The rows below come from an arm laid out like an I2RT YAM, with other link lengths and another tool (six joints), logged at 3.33 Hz.
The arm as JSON. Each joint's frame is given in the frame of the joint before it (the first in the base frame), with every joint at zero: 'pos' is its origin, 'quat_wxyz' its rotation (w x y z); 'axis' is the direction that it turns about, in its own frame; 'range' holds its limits. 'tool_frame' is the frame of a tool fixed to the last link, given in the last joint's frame.
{
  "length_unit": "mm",
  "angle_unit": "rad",
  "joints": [
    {
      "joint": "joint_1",
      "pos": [
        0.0,
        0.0,
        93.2
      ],
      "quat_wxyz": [
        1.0,
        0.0,
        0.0,
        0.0
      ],
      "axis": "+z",
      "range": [
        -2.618,
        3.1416
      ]
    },
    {
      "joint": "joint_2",
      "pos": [
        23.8,
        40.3,
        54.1
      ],
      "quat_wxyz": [
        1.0,
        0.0,
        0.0,
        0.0
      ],
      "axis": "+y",
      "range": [
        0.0,
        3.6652
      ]
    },
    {
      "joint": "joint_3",
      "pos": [
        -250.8,
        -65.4,
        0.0
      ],
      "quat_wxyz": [
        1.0,
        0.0,
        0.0,
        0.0
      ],
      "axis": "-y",
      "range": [
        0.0,
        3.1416
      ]
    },
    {
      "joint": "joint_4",
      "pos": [
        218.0,
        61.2,
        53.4
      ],
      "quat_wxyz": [
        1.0,
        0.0,
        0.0,
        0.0
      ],
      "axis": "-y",
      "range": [
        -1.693,
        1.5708
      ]
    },
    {
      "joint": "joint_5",
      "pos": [
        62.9,
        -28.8,
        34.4
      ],
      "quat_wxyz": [
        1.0,
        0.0,
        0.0,
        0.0
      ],
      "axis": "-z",
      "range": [
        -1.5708,
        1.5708
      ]
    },
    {
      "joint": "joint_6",
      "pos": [
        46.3,
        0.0,
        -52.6
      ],
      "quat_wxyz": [
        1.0,
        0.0,
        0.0,
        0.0
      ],
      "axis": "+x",
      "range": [
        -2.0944,
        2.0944
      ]
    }
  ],
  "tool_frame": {
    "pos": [
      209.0,
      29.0,
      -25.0
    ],
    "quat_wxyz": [
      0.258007,
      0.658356,
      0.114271,
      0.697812
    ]
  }
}
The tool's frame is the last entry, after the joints.
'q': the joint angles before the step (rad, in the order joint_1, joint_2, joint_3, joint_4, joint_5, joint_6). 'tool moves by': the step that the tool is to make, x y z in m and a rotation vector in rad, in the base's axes. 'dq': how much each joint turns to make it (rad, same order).
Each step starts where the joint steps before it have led.
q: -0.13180, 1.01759, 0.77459, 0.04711, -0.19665, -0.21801
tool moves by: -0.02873, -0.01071, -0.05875, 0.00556, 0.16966, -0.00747
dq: -0.06753, -0.02290, -0.05073, -0.14918, -0.05113, -0.03930
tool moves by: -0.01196, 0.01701, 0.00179, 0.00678, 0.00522, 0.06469
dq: 0.00004, -0.03890, -0.00002, -0.05070, -0.06215, -0.01944
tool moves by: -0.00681, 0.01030, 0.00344, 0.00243, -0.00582, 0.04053
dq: -0.00003, -0.02518, 0.00001, -0.02404, -0.03893, -0.01260
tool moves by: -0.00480, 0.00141, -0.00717, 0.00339, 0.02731, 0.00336
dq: 0.00002, -0.00075, 0.00000, -0.02936, -0.00227, -0.00342
